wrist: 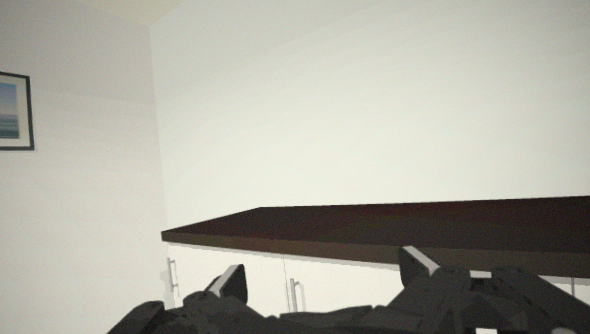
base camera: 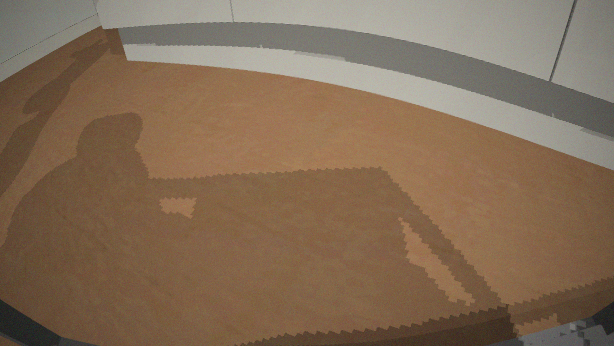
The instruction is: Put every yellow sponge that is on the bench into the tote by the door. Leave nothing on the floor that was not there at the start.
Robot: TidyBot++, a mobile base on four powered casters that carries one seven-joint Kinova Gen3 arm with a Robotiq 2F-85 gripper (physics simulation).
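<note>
My gripper is open, with its two fingers wide apart at the bottom of the wrist view and nothing between them. Behind it in the wrist view is a bench with a dark top and white doors below. The gripper is in front of the bench. No yellow sponge shows on the part of the bench top in view. The tote and the door do not show in either view.
In the base camera view, the white cabinet base runs across the top over the brown floor. Shadows lie on the floor. A wall meets the floor at the upper left. In the wrist view, a framed picture hangs on the left wall.
</note>
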